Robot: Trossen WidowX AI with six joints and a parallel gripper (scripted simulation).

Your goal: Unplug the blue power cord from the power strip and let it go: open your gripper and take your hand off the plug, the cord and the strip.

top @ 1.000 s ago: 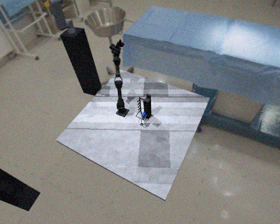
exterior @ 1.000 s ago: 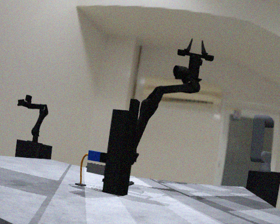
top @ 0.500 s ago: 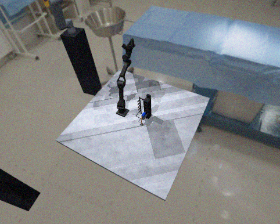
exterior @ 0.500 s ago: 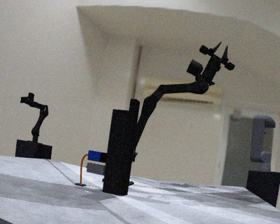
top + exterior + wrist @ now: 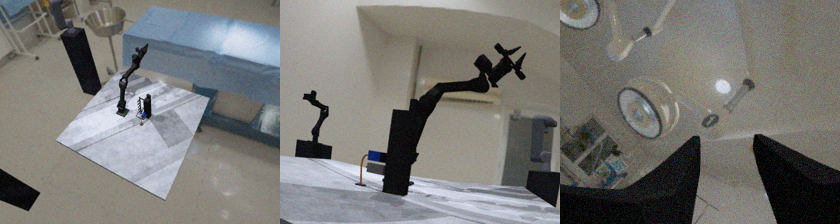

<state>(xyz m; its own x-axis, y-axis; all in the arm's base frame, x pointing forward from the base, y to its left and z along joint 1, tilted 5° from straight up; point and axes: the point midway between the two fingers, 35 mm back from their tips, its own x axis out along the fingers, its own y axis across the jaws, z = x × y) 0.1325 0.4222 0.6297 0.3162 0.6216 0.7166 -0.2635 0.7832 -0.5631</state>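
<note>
Now: gripper tip 51 cm to the left of the blue plug, 50 cm above it and 13 cm short of it.
</note>
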